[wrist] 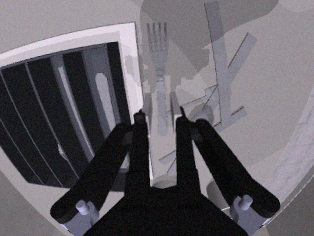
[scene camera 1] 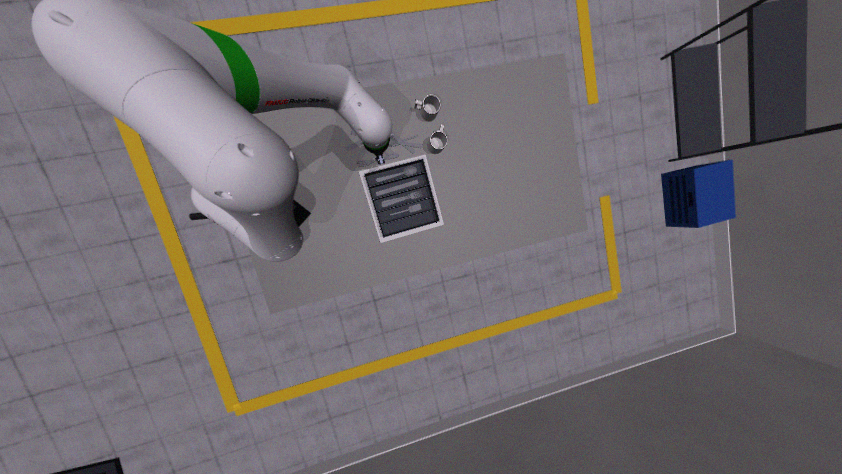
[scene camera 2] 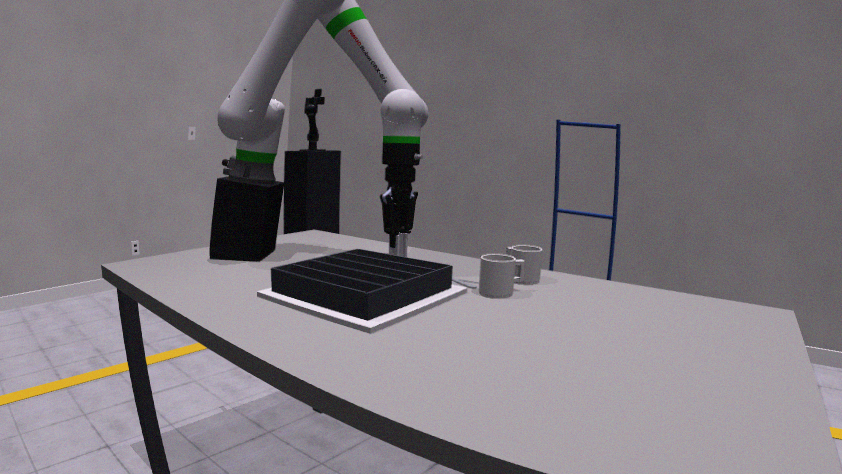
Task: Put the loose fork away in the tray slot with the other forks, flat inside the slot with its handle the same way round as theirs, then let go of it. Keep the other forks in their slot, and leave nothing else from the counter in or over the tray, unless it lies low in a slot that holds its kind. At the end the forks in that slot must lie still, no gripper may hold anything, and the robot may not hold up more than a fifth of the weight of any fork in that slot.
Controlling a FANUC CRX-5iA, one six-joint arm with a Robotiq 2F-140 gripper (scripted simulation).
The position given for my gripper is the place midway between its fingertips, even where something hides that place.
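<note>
My gripper shows at (scene camera 2: 397, 259), and you'd see it at (wrist: 160, 101) too. There's also a slotted tray, which I can see at (scene camera 2: 404, 281) and again at (wrist: 35, 131).
</note>
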